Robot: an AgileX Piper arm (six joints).
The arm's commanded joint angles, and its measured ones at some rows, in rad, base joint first. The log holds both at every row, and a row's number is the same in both.
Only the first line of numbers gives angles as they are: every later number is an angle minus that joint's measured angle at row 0.
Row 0, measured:
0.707, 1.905, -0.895, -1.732, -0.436, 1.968
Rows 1 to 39, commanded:
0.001, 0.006, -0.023, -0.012, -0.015, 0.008
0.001, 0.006, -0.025, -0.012, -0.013, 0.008
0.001, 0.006, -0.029, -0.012, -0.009, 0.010
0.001, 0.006, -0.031, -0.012, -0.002, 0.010
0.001, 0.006, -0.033, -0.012, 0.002, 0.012
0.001, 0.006, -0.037, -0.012, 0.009, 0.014
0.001, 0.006, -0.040, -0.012, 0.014, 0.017
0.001, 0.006, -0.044, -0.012, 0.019, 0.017
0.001, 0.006, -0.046, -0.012, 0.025, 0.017
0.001, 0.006, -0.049, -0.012, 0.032, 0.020
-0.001, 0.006, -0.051, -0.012, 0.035, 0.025
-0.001, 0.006, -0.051, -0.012, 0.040, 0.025
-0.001, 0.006, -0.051, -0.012, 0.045, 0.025
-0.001, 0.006, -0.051, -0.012, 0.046, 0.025
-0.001, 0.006, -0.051, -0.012, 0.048, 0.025
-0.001, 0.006, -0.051, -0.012, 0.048, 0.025
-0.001, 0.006, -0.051, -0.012, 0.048, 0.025
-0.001, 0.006, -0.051, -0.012, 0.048, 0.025
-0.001, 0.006, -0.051, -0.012, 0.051, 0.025
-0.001, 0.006, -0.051, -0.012, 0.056, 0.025
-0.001, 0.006, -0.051, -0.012, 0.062, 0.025
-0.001, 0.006, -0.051, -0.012, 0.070, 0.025
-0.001, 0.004, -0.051, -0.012, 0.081, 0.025
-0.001, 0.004, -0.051, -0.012, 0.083, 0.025
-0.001, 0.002, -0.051, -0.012, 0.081, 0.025
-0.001, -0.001, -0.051, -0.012, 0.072, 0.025
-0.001, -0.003, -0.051, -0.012, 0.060, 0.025
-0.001, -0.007, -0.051, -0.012, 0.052, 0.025
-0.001, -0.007, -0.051, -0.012, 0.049, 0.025
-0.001, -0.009, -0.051, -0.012, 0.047, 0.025
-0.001, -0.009, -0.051, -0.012, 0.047, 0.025
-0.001, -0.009, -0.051, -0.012, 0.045, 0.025
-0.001, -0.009, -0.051, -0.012, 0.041, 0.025
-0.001, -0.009, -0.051, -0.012, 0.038, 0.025
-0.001, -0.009, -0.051, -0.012, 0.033, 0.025
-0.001, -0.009, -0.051, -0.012, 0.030, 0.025
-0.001, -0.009, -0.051, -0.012, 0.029, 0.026
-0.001, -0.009, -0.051, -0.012, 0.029, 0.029
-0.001, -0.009, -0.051, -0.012, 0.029, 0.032
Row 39, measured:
0.000, 0.003, -0.049, -0.013, 0.036, 0.018
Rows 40 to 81, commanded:
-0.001, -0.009, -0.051, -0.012, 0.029, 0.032
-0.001, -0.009, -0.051, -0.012, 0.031, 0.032
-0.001, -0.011, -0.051, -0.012, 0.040, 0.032
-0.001, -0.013, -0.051, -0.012, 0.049, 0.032
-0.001, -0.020, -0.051, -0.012, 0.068, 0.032
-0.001, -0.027, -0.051, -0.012, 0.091, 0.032
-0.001, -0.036, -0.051, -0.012, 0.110, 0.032
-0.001, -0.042, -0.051, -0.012, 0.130, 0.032
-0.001, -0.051, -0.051, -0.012, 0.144, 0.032
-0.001, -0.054, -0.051, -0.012, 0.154, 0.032
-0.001, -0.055, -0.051, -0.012, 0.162, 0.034
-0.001, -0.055, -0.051, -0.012, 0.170, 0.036
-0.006, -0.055, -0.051, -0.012, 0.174, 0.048
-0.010, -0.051, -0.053, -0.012, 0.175, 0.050
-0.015, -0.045, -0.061, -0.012, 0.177, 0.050
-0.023, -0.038, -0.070, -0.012, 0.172, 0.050
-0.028, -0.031, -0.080, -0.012, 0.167, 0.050
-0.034, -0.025, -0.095, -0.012, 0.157, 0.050
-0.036, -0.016, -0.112, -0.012, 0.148, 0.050
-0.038, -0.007, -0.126, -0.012, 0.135, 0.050
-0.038, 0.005, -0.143, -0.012, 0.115, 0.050
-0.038, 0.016, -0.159, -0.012, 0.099, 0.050
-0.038, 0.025, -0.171, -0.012, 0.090, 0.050
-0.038, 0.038, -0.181, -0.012, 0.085, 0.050
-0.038, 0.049, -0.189, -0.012, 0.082, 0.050
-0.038, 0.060, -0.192, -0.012, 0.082, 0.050
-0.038, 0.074, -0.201, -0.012, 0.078, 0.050
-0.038, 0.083, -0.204, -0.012, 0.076, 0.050
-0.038, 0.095, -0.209, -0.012, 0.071, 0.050
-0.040, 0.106, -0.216, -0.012, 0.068, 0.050
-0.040, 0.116, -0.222, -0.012, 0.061, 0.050
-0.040, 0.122, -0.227, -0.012, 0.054, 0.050
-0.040, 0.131, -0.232, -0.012, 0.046, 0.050
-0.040, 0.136, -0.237, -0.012, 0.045, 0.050
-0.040, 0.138, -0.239, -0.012, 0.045, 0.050
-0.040, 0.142, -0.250, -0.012, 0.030, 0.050
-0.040, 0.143, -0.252, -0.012, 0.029, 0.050
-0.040, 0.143, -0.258, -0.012, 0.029, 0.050
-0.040, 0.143, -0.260, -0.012, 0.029, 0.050
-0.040, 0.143, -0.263, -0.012, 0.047, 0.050
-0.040, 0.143, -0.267, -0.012, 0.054, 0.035
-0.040, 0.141, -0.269, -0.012, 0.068, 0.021
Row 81, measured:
-0.034, 0.147, -0.255, -0.009, 0.036, 0.044
